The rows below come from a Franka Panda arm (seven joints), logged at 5 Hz.
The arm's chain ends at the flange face. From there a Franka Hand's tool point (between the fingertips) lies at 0.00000 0.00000 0.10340 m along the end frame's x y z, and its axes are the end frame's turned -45 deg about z.
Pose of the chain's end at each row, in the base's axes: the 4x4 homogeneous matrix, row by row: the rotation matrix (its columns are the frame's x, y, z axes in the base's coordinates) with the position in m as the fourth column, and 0 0 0 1 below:
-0.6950 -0.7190 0.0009 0.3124; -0.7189 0.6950 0.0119 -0.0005; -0.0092 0.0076 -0.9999 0.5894; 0 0 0 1
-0.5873 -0.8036 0.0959 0.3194; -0.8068 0.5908 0.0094 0.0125; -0.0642 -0.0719 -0.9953 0.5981; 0 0 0 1
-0.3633 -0.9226 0.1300 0.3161; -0.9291 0.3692 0.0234 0.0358; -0.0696 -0.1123 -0.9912 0.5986; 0 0 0 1
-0.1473 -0.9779 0.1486 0.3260; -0.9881 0.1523 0.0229 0.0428; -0.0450 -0.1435 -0.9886 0.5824; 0 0 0 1
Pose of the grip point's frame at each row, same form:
0.0170 -0.9998 0.0009 0.3125; -0.9998 -0.0169 0.0119 0.0007; -0.0119 -0.0011 -0.9999 0.4860; 0 0 0 1
0.1529 -0.9835 0.0959 0.3293; -0.9883 -0.1527 0.0094 0.0135; 0.0054 -0.0962 -0.9953 0.4952; 0 0 0 1
0.3955 -0.9093 0.1300 0.3295; -0.9180 -0.3959 0.0234 0.0382; 0.0302 -0.1286 -0.9912 0.4961; 0 0 0 1
0.5873 -0.7956 0.1486 0.3414; -0.8064 -0.5910 0.0229 0.0452; 0.0697 -0.1333 -0.9886 0.4802; 0 0 0 1

